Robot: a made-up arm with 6 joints.
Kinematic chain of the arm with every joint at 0, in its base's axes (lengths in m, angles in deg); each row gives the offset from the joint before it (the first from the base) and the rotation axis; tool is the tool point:
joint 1: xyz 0 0 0.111 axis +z
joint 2: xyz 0 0.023 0 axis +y
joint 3: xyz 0 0 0.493 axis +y
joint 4: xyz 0 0 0.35 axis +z
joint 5: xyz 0 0 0 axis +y
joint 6: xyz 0 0 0.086 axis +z
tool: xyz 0 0 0
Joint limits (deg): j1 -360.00..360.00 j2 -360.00..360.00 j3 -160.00..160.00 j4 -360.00..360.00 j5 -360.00..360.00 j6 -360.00..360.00
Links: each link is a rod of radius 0.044 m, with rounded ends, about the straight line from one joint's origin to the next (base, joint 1, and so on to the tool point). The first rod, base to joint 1, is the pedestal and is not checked.
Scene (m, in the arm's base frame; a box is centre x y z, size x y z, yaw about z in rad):
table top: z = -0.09
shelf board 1: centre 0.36 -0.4 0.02 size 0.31 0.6 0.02 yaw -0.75
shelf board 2: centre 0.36 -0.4 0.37 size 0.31 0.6 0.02 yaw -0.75
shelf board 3: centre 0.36 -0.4 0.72 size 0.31 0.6 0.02 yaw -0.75
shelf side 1: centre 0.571 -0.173 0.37 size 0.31 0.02 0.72 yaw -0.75
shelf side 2: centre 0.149 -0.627 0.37 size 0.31 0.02 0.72 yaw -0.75
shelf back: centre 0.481 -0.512 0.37 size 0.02 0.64 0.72 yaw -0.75
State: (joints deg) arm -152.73 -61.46 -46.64 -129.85 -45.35 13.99
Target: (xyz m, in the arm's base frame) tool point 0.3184 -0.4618 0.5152
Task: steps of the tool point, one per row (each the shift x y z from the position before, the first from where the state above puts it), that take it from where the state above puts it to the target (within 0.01 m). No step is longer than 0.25 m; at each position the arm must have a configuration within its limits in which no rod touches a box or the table.
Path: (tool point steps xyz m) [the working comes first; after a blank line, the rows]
Joints at the target: -226.38 -19.40 -84.67 -118.87 -59.76 13.99
Straight joint move there: touches shelf board 2, shelf side 1, shelf back.

1: -0.1459 0.1017 0.1693
2: -0.1763 0.0284 0.1373
3: -0.1705 -0.0455 0.0964
4: -0.1338 -0.1036 0.0508
5: -0.0778 -0.1341 0.0042
6: 0.0641 -0.0175 -0.0263
7: 0.0571 -0.0449 -0.0274
8: 0.0385 -0.0678 -0.0284
9: 0.0107 -0.0819 -0.0290
10: -0.0219 -0.0835 -0.0294
11: -0.0530 -0.0716 -0.0295
12: -0.0777 -0.0476 -0.0291
13: 0.1130 -0.1106 0.0235
14: 0.1173 -0.1039 -0.0235

